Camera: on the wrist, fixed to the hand. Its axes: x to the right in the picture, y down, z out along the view.
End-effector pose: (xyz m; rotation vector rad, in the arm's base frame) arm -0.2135 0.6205 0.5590 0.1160 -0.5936 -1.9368
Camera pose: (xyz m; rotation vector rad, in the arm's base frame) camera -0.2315 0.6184 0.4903 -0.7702 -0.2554 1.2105
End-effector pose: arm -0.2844 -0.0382 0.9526 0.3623 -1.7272 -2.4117
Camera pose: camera -0.2655 -0.0722 0.8932 -1.5134 -0.2514 0.2202
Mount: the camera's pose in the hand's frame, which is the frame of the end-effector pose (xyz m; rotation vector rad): -0.0029 -0.0455 -0.0545 -0.0305 0.4120 -3.0285
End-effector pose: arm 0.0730 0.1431 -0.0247 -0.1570 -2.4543 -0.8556
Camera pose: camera 0.0873 0.0742 -0.0151 -2.6472 0.1617 0.8286
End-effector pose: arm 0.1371 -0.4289 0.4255 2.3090 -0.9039 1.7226
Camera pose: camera 0.1151 -0.3671 0.4529 0.5784 1.7182 0.1464
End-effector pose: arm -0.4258 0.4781 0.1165 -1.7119 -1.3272 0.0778
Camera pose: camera -0.4300 0.4410 0.1770 1.4548 -1.9060 -1.6429
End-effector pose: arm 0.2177 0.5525 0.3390 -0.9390 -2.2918 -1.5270
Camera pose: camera 0.1833 0.4915 0.3272 -2.0908 0.8309 0.4729
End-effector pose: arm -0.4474 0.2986 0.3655 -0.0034 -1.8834 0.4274
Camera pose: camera -0.3873 0.2713 0.3918 2.0148 0.1036 -1.4870
